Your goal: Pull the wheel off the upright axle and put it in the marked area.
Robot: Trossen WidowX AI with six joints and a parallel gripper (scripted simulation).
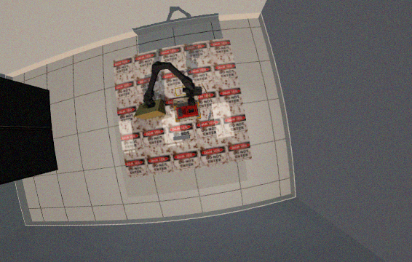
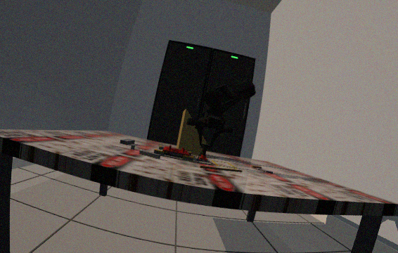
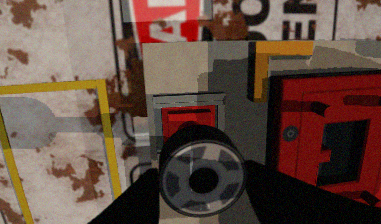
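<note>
The grey fixture plate lies 7 cm behind my gripper tip, 9 cm to the right of it and 6 cm below it.
</note>
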